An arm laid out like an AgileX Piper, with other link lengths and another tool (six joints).
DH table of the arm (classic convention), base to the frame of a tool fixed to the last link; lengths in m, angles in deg. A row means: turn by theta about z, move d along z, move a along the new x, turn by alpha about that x. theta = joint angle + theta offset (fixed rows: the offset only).
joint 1: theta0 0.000, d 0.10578, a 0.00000, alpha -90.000
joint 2: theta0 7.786, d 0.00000, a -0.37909, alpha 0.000
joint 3: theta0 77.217, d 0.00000, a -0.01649, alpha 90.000
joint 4: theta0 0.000, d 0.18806, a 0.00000, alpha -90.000
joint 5: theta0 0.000, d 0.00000, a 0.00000, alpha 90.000
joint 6: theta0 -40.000, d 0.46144, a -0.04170, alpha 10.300
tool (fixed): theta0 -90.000, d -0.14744, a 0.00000, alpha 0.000
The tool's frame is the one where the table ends.
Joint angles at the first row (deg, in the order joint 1, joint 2, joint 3, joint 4, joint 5, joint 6):
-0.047, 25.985, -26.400, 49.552, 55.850, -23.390
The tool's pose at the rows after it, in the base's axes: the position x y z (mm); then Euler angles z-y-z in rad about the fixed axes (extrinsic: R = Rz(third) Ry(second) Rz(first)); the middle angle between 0 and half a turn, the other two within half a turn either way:
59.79 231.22 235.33 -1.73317 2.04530 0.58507
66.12 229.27 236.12 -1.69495 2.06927 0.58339
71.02 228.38 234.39 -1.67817 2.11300 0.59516
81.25 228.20 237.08 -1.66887 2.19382 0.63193
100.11 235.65 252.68 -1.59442 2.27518 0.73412
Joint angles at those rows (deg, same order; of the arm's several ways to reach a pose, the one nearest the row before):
-0.047, 25.986, -26.399, 49.553, 55.034, -23.334
-0.047, 27.512, -26.797, 49.189, 54.840, -21.381
-0.049, 30.174, -27.985, 48.055, 55.730, -20.596
-0.046, 36.309, -32.152, 45.662, 58.520, -20.328
0.092, 45.802, -38.848, 45.335, 62.776, -20.399

